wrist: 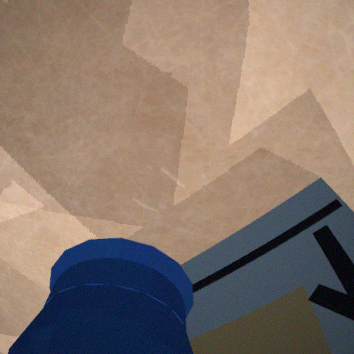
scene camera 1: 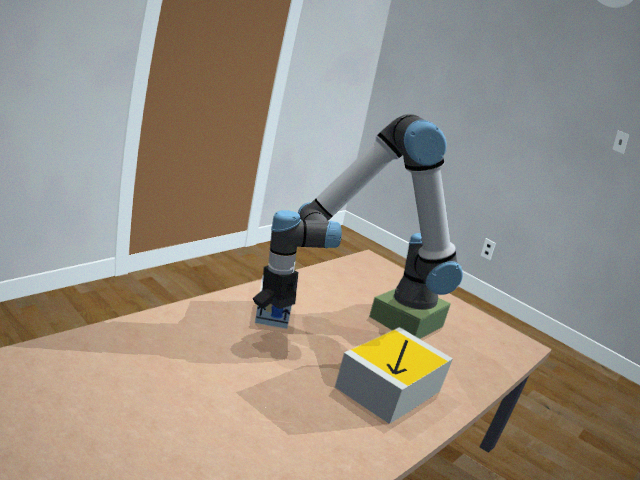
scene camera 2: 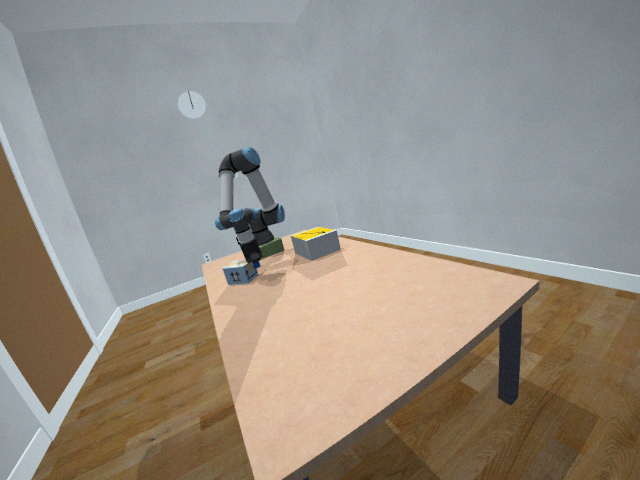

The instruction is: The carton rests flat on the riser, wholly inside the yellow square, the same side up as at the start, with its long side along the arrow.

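The carton (scene camera 1: 265,318) (scene camera 2: 238,274) lies on the table, left of the riser and away from it. Its grey-blue side with a black line and black arrows fills the lower right of the wrist view (wrist: 267,267). My gripper, a blue suction cup (scene camera 1: 276,311) (scene camera 2: 255,263) (wrist: 119,298), is low beside that arrowed side, close to the table top, and holds nothing. I cannot tell whether it touches the carton. The grey riser (scene camera 1: 370,386) (scene camera 2: 320,247) carries the yellow square (scene camera 1: 375,350) (scene camera 2: 306,234) with a black arrow (scene camera 1: 398,361). The square is bare.
The arm stands on a green base block (scene camera 1: 409,314) (scene camera 2: 272,247) just behind the riser. The wooden table (scene camera 1: 175,419) (scene camera 2: 366,333) (wrist: 88,105) has its edge close behind the carton in scene camera 2.
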